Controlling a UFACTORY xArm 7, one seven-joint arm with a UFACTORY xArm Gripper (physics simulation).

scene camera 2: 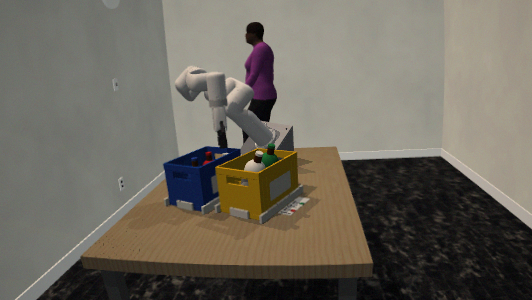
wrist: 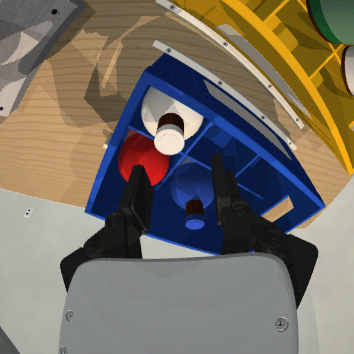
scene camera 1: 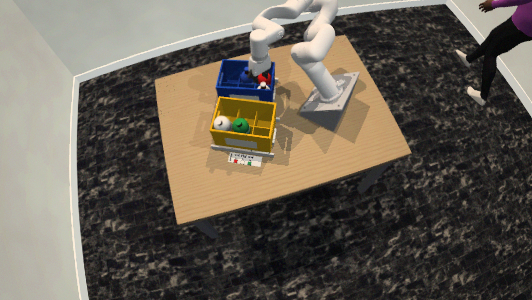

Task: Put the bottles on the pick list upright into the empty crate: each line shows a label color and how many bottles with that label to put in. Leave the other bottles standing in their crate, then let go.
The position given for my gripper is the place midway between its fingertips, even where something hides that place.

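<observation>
Looking through the wrist view, I see a red bottle [wrist: 137,148] and a blue bottle [wrist: 191,188], and my gripper [wrist: 179,173] is in the same view.
</observation>
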